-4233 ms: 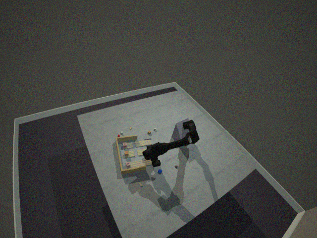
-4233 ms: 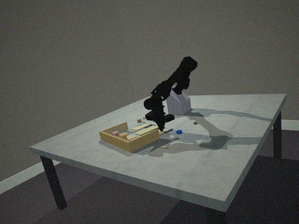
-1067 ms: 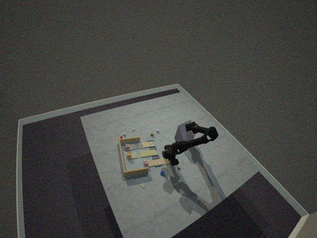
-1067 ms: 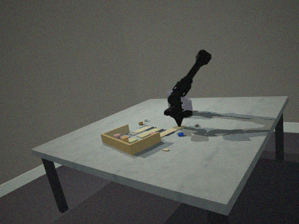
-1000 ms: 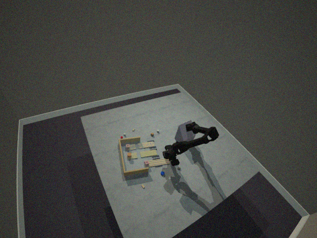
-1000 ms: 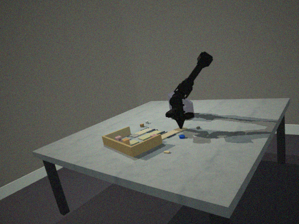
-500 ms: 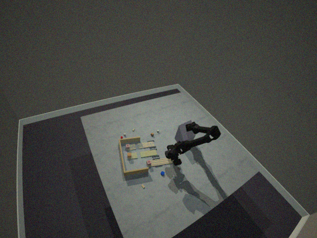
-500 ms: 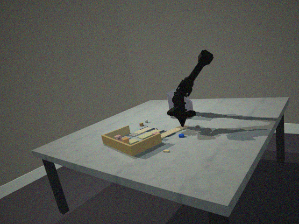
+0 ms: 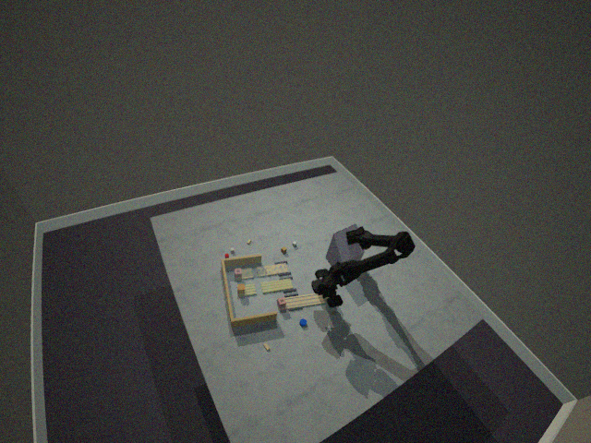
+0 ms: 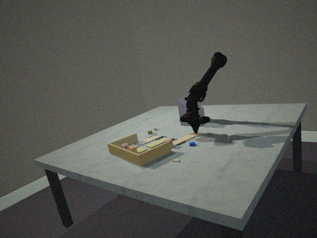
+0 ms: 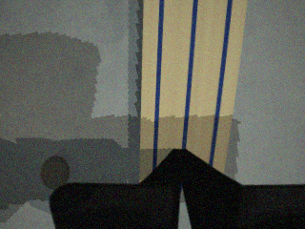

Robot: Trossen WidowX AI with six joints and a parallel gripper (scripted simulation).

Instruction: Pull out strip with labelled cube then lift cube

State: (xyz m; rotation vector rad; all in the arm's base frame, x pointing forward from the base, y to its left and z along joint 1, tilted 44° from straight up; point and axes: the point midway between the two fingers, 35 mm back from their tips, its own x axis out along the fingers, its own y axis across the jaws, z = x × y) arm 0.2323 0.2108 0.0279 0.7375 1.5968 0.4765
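The brown bit is 90 mm to the left of my gripper tip. From my gripper tip the other things lie so: red piece 390 mm to the right, 320 mm ahead, 10 mm above; then blue disc 150 mm ahead, 70 mm to the left.
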